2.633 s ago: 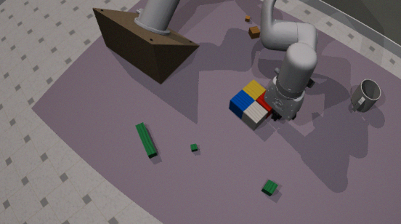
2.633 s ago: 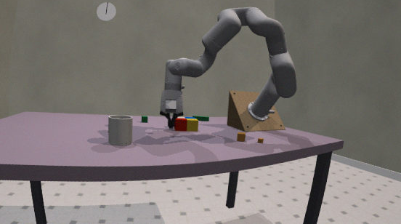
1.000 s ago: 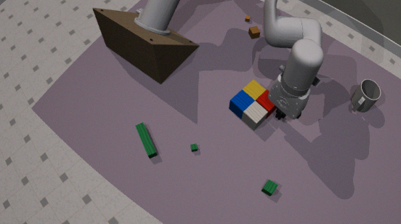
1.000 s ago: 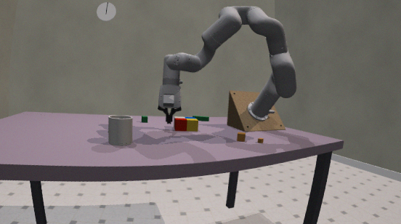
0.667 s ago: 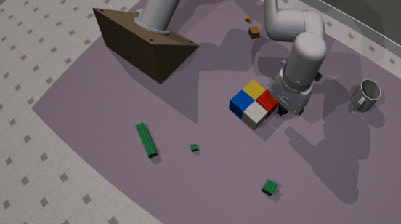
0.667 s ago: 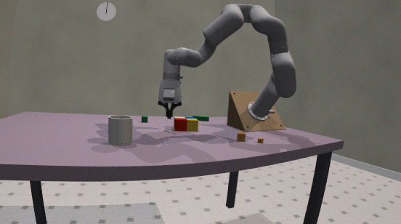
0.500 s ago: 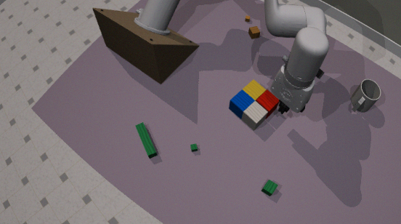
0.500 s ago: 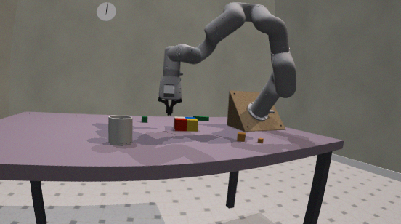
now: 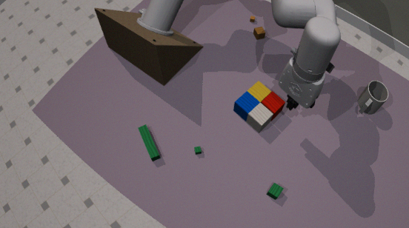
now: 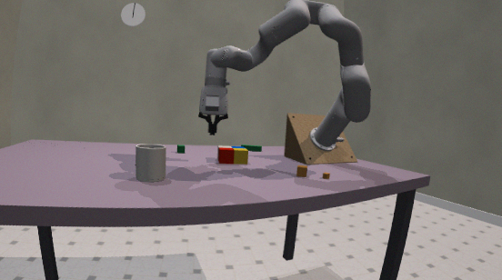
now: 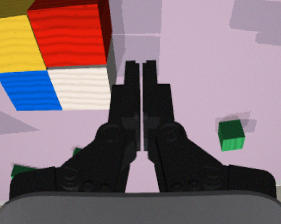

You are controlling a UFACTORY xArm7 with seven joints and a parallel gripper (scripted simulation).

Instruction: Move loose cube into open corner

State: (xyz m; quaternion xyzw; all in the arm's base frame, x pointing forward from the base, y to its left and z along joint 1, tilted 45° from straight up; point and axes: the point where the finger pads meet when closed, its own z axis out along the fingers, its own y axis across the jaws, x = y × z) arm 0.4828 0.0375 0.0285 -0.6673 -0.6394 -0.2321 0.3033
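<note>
My hand is 5 cm past the red cube and 9 cm above it. Also, from my hand: green bar (24 cm behind, 31 cm to the right, 11 cm below); then white cube (6 cm behind, 5 cm to the right, 9 cm below).
</note>
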